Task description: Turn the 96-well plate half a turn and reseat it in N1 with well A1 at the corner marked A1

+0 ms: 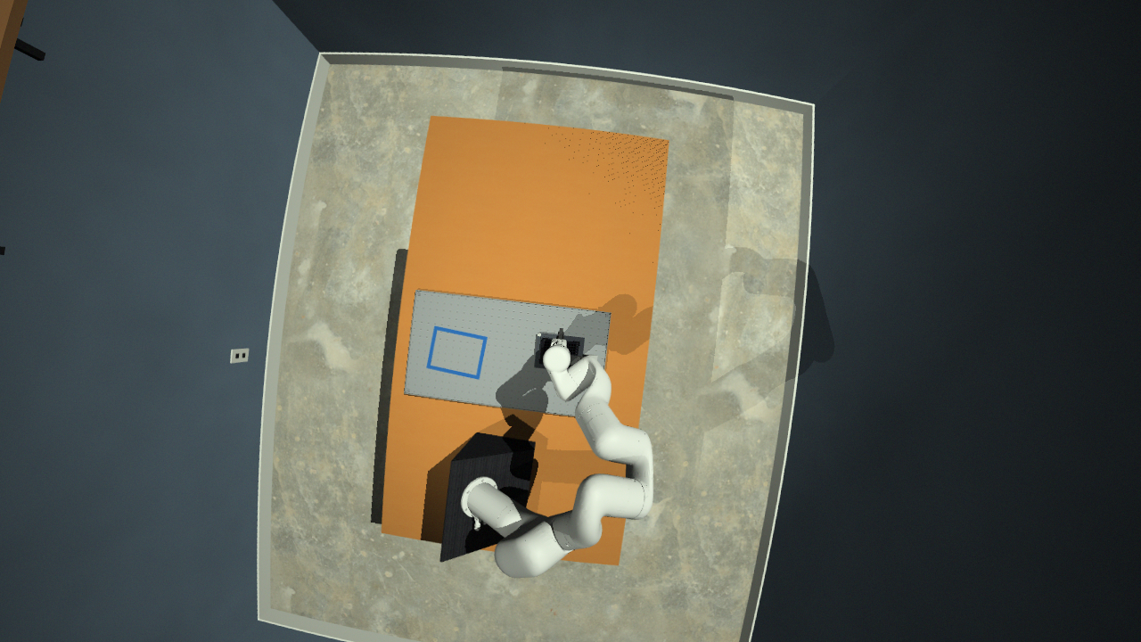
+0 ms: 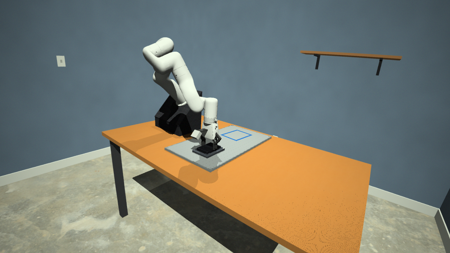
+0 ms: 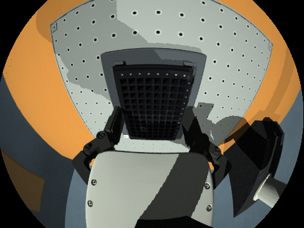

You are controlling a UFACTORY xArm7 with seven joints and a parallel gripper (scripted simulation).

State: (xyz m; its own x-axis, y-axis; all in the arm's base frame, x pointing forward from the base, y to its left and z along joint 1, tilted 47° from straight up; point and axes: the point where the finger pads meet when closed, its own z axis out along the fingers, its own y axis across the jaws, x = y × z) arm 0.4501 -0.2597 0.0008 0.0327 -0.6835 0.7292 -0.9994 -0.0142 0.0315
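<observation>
The black 96-well plate lies 1 cm below my hand. Round my hand: dark plate nest N1: 3 cm below; white A1 mark: 5 cm ahead, 8 cm to the left, 2 cm below.
</observation>
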